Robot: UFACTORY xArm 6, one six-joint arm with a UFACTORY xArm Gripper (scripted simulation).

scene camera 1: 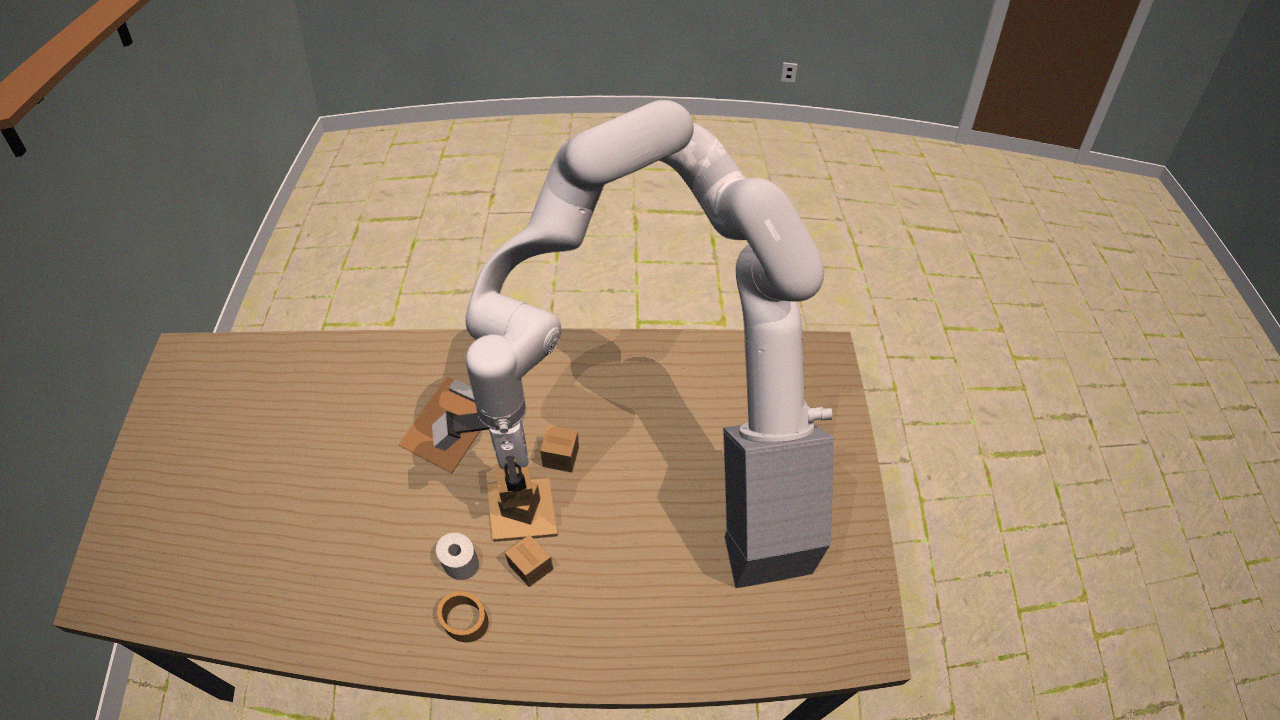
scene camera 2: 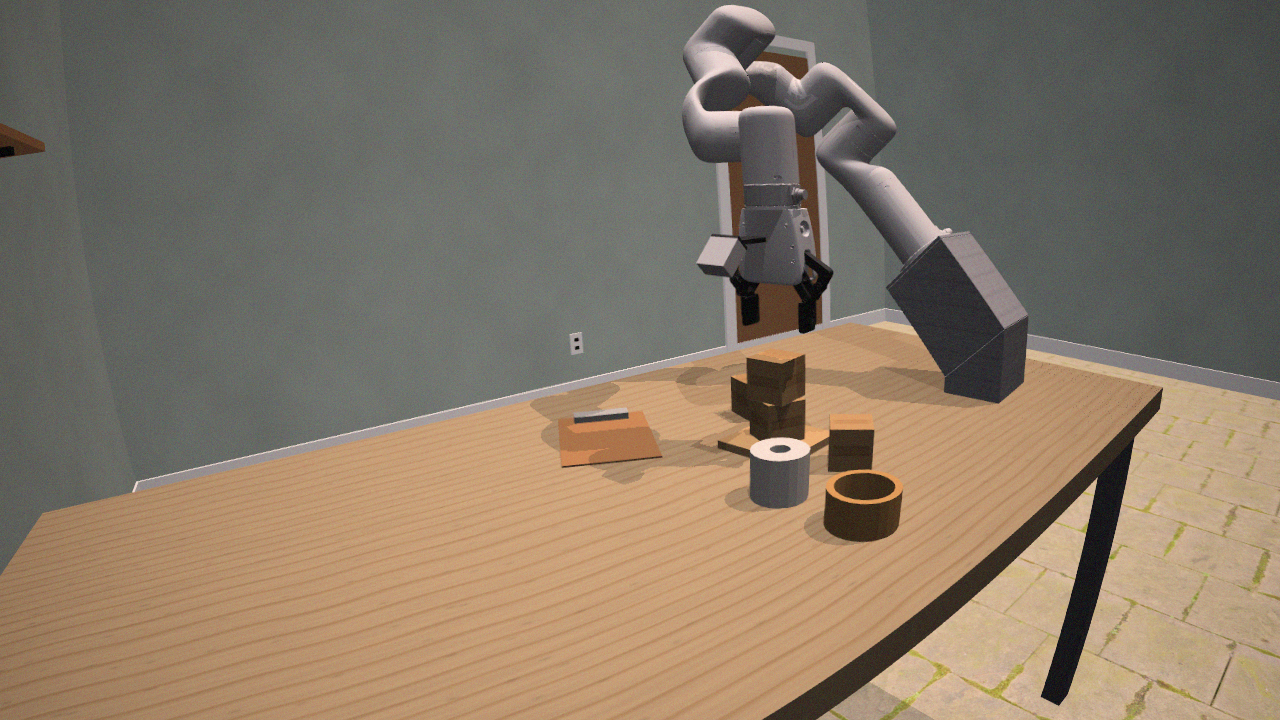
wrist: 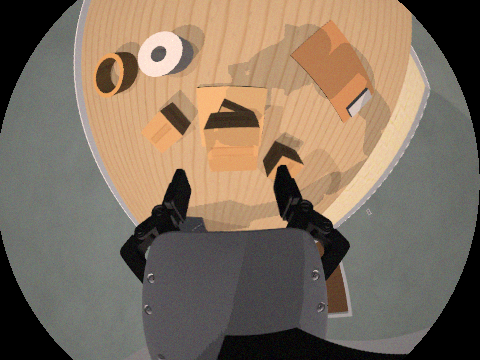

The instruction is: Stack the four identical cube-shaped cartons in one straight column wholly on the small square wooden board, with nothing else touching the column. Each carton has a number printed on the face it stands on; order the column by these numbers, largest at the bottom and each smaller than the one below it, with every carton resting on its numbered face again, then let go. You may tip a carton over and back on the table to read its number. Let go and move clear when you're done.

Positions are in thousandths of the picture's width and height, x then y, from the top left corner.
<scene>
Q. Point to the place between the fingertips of my gripper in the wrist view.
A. At 482,493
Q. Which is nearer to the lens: the orange clipboard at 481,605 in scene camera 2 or the brown ring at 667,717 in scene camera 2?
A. The brown ring.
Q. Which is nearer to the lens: the carton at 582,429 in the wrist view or the white roll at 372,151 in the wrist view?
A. The white roll.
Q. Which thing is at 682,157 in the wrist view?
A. An orange clipboard.
</scene>
